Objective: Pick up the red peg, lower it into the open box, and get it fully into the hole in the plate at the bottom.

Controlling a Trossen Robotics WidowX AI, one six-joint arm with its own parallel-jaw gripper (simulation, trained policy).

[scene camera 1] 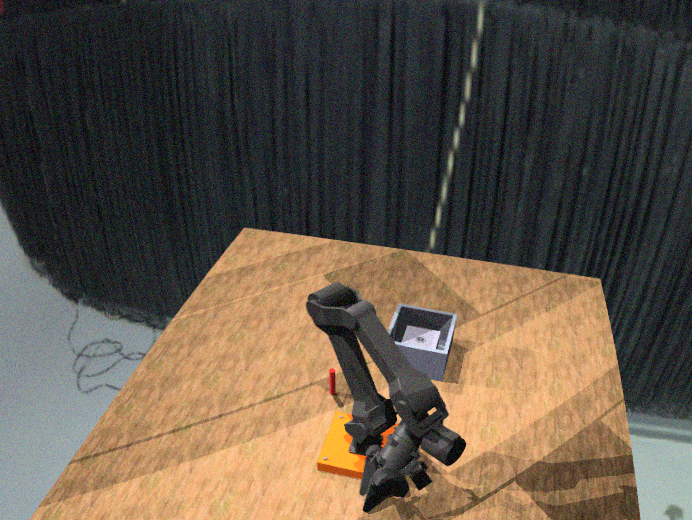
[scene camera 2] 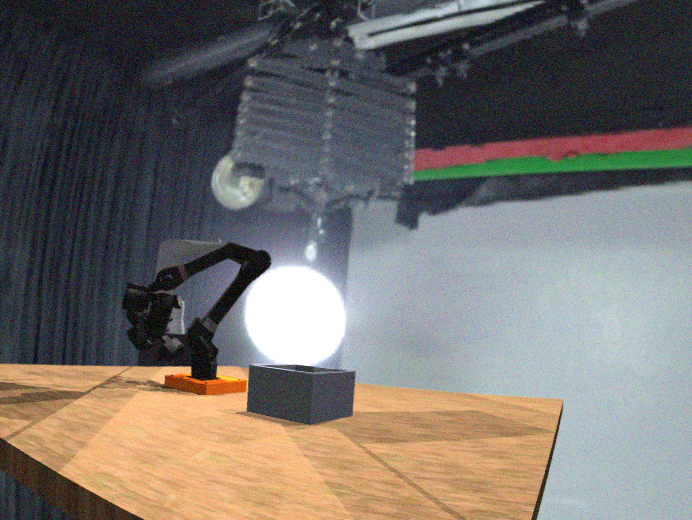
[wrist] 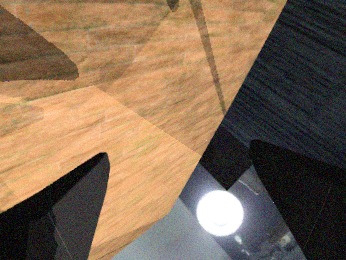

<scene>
I see my gripper (scene camera 1: 362, 502).
My gripper shows as well in scene camera 2 (scene camera 2: 149, 350) and in the wrist view (wrist: 180, 153).
</scene>
